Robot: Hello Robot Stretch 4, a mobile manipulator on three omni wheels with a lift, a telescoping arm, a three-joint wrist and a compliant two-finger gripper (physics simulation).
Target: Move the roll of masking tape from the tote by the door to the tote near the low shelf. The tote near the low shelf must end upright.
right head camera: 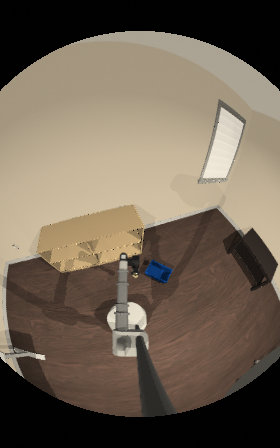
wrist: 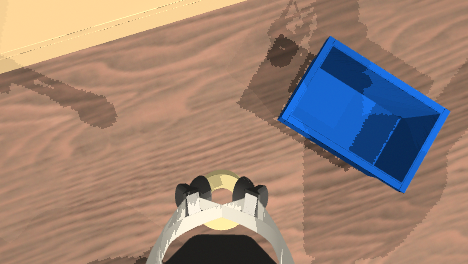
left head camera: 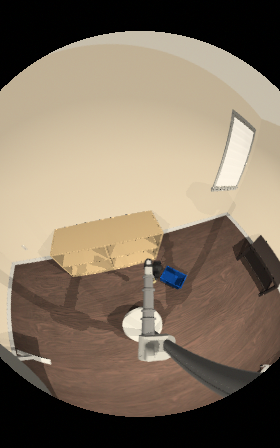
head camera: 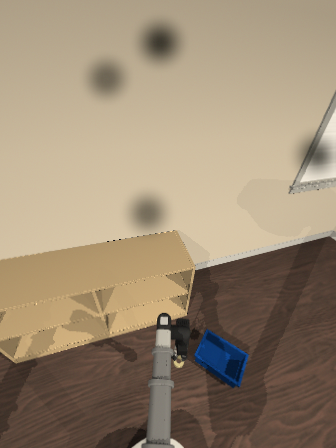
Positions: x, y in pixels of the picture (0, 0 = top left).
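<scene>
Low wooden shelf (right head camera: 95, 238), 120 cm from the lens. Dark bench (right head camera: 250, 248), 210 cm from the lens. Window (right head camera: 228, 127), 214 cm from the lens. Low wooden shelf and window: marked spots 231 cm apart.
</scene>
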